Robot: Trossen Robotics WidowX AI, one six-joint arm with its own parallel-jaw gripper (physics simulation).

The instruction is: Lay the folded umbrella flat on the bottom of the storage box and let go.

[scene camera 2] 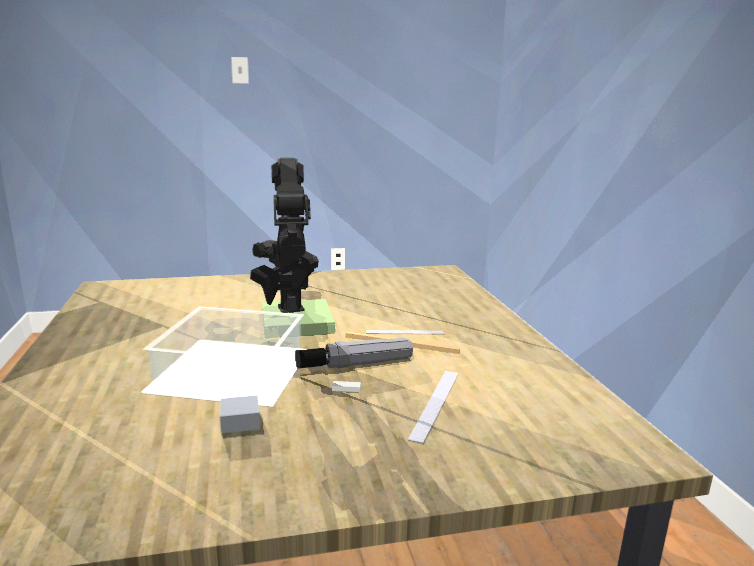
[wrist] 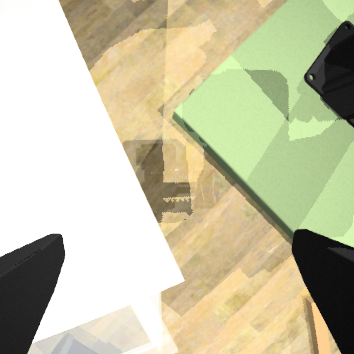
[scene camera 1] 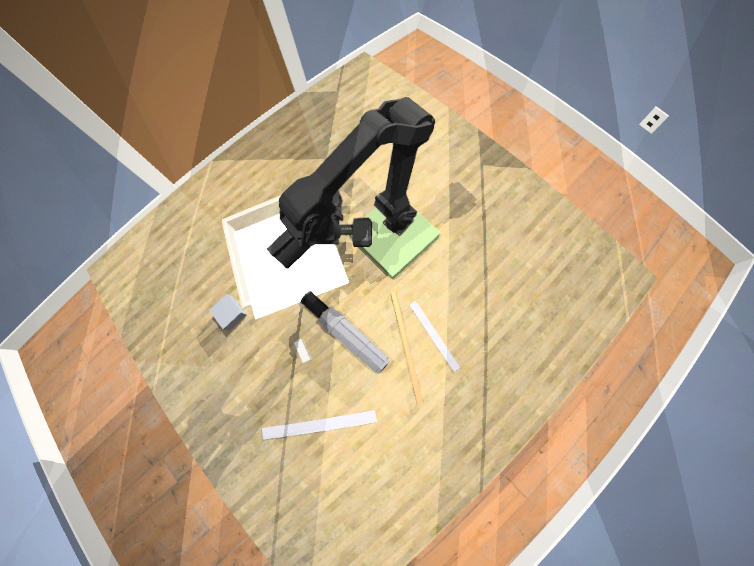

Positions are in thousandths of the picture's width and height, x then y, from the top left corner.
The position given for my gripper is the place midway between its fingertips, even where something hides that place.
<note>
My gripper (scene camera 2: 373,527) is open, holding nothing. Also in view: a folded umbrella (scene camera 2: 454,626). The table carries a storage box (scene camera 2: 295,623).
The folded umbrella also shows in scene camera 1 (scene camera 1: 442,568). The storage box is seen too in the wrist view (wrist: 309,809) and in scene camera 1 (scene camera 1: 348,499). My gripper also shows in the wrist view (wrist: 507,688) and in scene camera 1 (scene camera 1: 449,423).
</note>
